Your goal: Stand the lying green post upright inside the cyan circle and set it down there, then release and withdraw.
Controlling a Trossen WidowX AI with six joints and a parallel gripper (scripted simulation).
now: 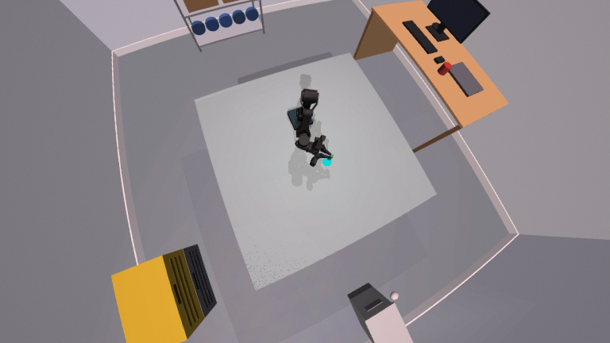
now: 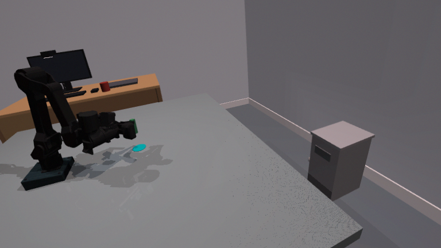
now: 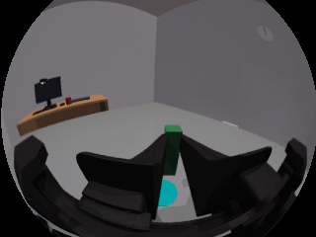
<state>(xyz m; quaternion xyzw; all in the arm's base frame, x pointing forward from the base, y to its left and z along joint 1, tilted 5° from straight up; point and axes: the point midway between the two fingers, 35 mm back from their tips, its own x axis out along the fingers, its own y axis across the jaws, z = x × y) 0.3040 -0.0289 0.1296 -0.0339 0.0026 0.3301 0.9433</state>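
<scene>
Now: gripper tip 13 cm above the cyan circle. Also, from my gripper tip: green post (2 cm below).
</scene>
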